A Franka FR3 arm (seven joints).
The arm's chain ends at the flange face. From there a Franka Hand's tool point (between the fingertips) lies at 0.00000 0.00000 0.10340 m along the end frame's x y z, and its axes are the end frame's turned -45 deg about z.
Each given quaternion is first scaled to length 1.
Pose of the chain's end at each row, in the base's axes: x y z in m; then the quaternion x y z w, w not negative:
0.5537, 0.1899, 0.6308, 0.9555, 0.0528, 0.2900, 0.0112
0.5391, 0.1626, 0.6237, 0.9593, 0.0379, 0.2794, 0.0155
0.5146, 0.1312, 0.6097, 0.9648, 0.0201, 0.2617, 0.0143
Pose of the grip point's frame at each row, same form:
0.6111, 0.1909, 0.5448, 0.8626, 0.4144, 0.2636, 0.1213
0.5946, 0.1617, 0.5365, 0.8718, 0.4021, 0.2522, 0.1212
0.5669, 0.1294, 0.5205, 0.8837, 0.3878, 0.2363, 0.1134

